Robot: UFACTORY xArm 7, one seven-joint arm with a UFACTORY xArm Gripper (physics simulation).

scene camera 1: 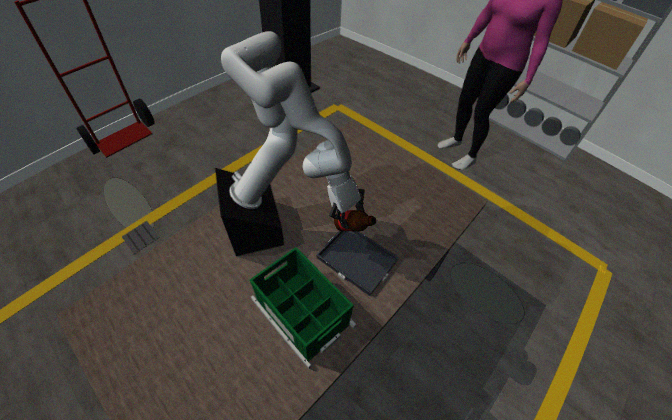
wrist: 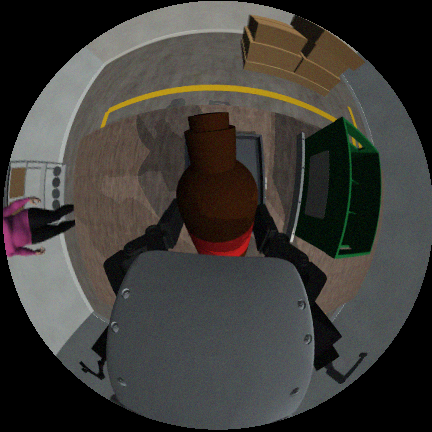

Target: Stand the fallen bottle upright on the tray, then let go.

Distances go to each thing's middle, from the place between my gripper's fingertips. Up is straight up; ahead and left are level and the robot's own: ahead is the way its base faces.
Now: hand right at the brown bottle [wrist: 216,195].
